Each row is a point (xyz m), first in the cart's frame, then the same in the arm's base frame.
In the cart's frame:
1: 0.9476 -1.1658 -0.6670
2: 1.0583 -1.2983 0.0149
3: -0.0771 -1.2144 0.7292
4: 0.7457 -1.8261 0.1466
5: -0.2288 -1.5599 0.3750
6: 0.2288 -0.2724 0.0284
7: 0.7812 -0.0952 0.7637
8: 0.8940 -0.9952 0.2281
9: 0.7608 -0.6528 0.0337
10: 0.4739 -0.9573 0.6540
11: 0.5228 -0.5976 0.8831
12: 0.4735 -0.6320 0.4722
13: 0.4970 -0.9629 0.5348
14: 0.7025 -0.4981 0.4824
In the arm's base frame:
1: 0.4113 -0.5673 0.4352
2: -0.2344 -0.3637 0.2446
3: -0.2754 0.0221 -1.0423
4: -0.4304 -0.7748 -0.1870
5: -0.0770 -0.4518 -1.1053
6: 0.5528 0.5333 -0.3178
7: -0.1931 1.0442 -0.0733
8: -0.2027 0.0006 0.0697
9: 0.1559 0.2099 0.0891
10: -0.3432 0.2249 -0.4681
11: -0.3919 0.6508 -0.4464
12: -0.0592 0.4275 -0.3371
13: -0.2610 0.1647 -0.4019
14: -0.1087 0.5551 -0.1096

